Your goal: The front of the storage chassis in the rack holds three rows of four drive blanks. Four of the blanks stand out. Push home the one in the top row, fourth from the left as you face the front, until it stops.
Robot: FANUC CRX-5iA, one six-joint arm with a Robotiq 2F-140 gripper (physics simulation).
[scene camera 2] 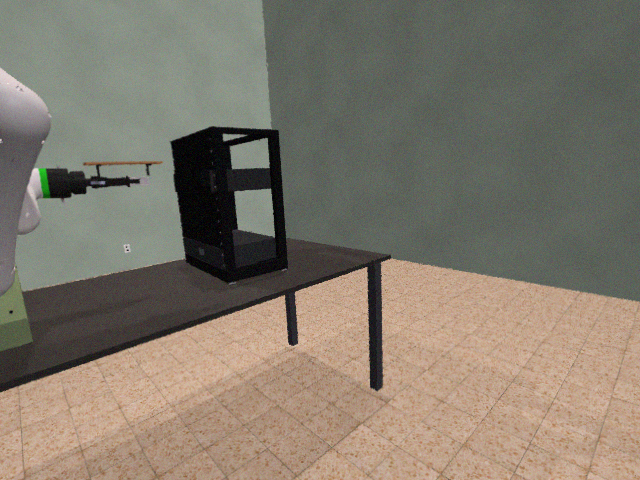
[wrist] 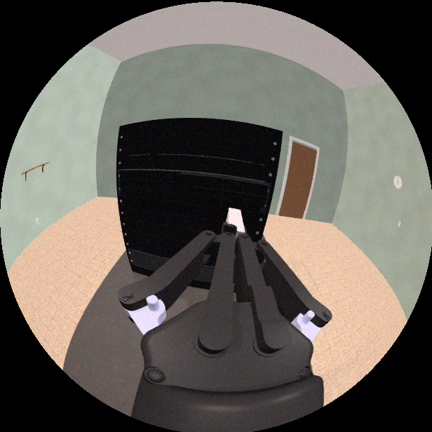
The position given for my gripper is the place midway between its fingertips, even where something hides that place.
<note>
I see my gripper (scene camera 2: 149, 180) and a black rack (scene camera 2: 205, 182).
The black rack shows as well in the wrist view (wrist: 165, 199). My gripper is seen too in the wrist view (wrist: 232, 217).
</note>
